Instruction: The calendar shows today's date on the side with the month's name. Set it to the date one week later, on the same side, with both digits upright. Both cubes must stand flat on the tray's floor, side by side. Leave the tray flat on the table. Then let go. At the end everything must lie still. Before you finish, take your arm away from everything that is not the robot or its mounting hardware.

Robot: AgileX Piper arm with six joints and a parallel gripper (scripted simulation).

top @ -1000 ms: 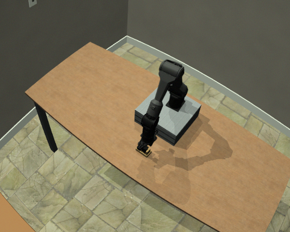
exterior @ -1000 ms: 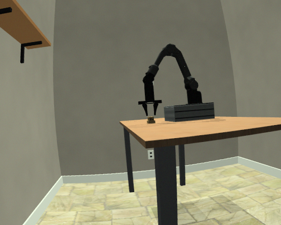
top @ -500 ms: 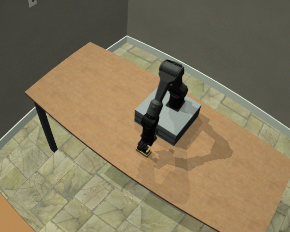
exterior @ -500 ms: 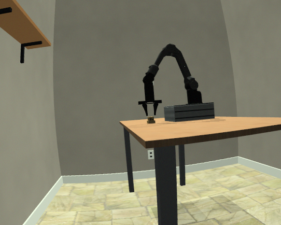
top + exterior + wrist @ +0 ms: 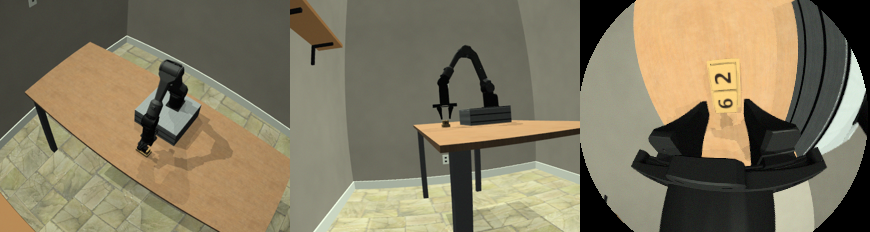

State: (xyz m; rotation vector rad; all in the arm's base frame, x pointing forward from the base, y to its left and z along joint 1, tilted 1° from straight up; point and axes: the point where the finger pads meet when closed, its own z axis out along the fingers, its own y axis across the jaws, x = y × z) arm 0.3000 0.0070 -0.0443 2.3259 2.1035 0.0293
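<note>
My hand is 30 mm above the digit cube. The rest, counted from my hand: tan calendar tray: 40 mm below, 20 mm to the right; wooden cube: 30 mm to the right, 30 mm below.
</note>
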